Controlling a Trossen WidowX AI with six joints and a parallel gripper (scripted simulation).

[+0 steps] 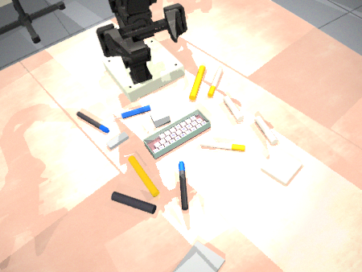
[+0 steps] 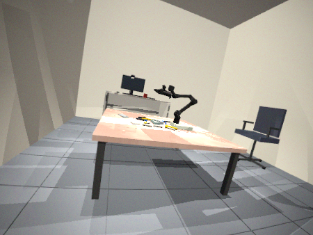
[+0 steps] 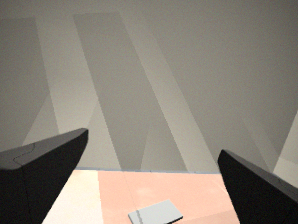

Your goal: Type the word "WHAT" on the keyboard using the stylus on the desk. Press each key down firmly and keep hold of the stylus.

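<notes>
The blue stylus is 230 mm behind my gripper tip, 90 mm to the right of it and 380 mm below it. Also, from my gripper tip: eraser 140 mm behind, 140 mm to the right, 380 mm below; then white pad 140 mm ahead, 230 mm to the left, 380 mm below.
</notes>
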